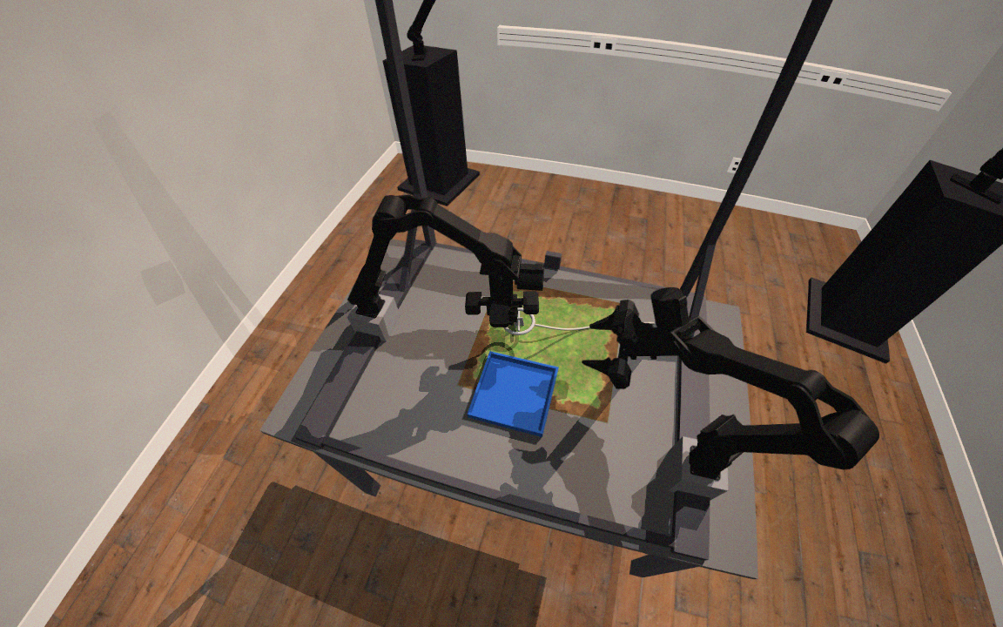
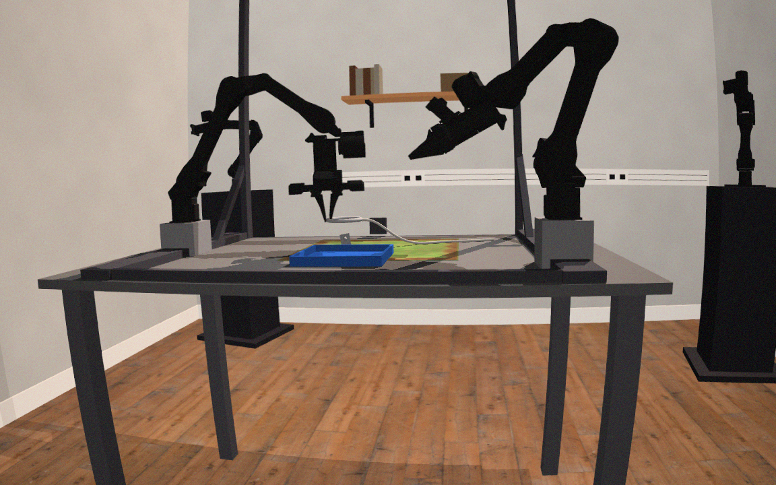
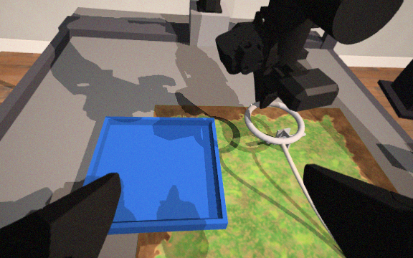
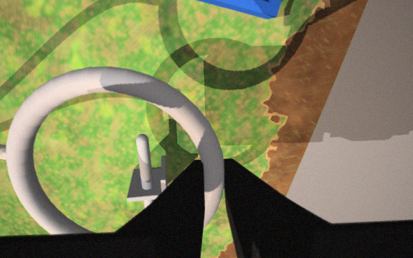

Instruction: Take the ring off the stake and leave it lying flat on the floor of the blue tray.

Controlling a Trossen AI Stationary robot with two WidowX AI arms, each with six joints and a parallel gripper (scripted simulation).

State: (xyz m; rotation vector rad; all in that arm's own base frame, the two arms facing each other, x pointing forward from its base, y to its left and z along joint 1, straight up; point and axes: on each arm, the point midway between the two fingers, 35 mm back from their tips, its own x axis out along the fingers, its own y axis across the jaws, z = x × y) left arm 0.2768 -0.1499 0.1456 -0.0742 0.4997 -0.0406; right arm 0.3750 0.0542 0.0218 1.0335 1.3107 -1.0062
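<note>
My right gripper is now 4 cm to the right of the white ring, 3 cm above it and 2 cm past it. The rest, counted from my right hand: blue tray 14 cm ahead, 11 cm to the left, 10 cm below; grey stake 9 cm below, 6 cm behind, 2 cm to the left; green mat 12 cm to the left, 12 cm below, 4 cm behind.
</note>
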